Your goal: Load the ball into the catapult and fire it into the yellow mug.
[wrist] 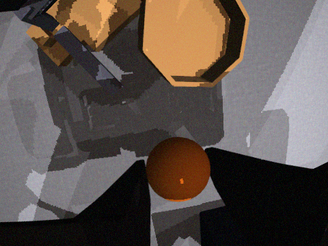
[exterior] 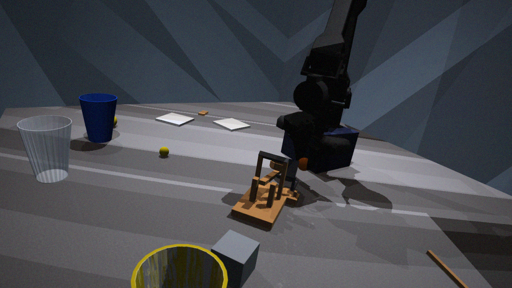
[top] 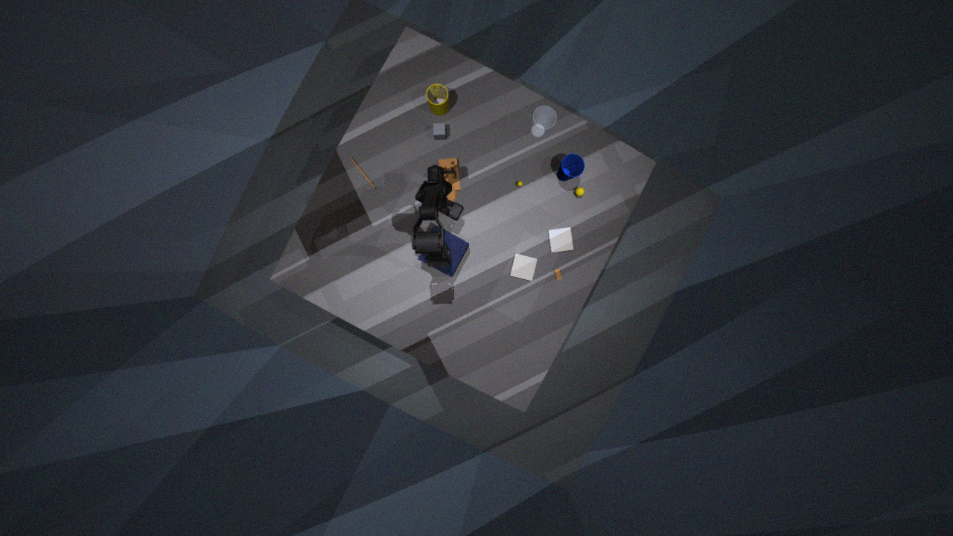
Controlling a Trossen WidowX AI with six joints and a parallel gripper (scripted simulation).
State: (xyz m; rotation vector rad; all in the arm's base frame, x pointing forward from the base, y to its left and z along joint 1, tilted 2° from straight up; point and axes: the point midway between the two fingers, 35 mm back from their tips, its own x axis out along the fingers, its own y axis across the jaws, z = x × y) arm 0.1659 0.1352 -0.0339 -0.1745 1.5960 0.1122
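My gripper tip is now 100 mm short of the wooden catapult and 50 mm to the right of it. From my gripper tip the other things lie so: grey cube (250 mm ahead, 220 mm to the left, 20 mm below); orange ball (10 mm above); wooden stick (90 mm behind, 380 mm to the left, 40 mm below).
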